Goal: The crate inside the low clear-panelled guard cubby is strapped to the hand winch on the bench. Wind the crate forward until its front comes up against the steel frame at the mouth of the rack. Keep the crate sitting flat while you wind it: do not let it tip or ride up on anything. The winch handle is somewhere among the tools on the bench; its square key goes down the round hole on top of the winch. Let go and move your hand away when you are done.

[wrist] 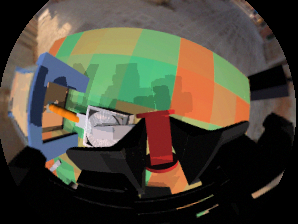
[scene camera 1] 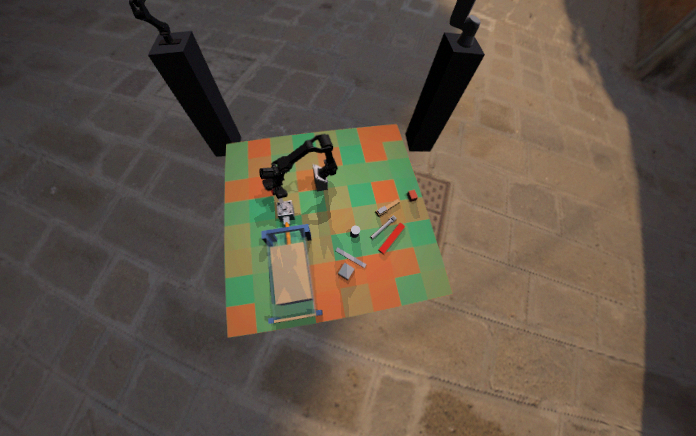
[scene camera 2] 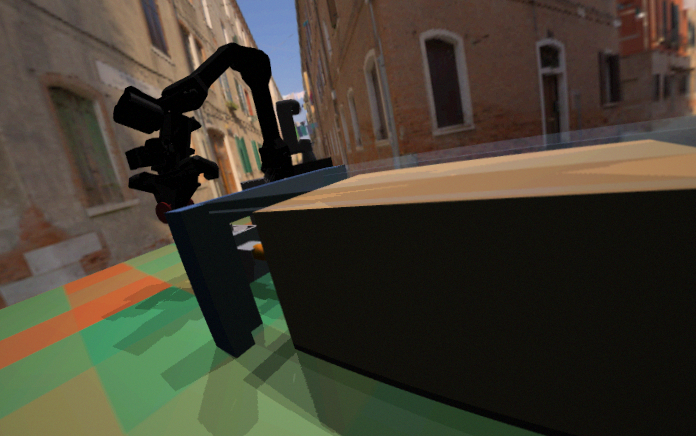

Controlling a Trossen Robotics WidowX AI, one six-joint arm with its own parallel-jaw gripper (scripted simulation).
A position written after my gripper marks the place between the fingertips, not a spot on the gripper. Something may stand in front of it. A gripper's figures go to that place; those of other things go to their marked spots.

Scene:
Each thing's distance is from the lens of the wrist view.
my gripper (wrist: 154,119): 0.10 m
red knob (wrist: 161,159): 0.08 m
grey winch (wrist: 95,115): 0.17 m
The marked spots on the grey winch and the red knob are 0.14 m apart.

